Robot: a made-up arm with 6 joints.
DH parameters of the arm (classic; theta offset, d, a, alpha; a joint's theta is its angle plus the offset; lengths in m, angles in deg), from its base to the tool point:
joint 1: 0 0.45 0.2 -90
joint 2: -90 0 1.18 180
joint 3: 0 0 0.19 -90
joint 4: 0 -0.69 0 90
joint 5: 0 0 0 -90
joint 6: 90 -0.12 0 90
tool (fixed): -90 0 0 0
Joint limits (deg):
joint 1: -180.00..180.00
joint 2: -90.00..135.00
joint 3: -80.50..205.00
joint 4: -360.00..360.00
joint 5: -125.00..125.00
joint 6: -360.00..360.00
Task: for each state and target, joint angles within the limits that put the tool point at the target. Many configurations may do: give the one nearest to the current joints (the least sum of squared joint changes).
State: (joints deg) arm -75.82 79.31 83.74 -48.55 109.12 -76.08
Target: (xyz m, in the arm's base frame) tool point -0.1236 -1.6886 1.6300
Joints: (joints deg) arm -91.27 56.42 80.61 -46.12 95.08 -76.08
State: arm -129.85 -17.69 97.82 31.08 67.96 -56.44
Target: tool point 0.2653 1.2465 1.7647
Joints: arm -100.04 -42.33 84.74 27.37 52.95 -56.44
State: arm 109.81 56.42 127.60 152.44 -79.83 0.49
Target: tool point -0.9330 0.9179 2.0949
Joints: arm 136.99 39.51 84.10 156.97 -47.97 0.49
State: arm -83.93 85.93 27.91 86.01 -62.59 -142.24
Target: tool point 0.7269 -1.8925 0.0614
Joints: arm -66.10 87.95 40.24 88.62 -58.29 -142.24
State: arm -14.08 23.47 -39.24 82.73 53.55 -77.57
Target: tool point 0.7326 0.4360 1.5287
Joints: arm 23.92 -6.20 -28.28 82.45 58.58 -77.57
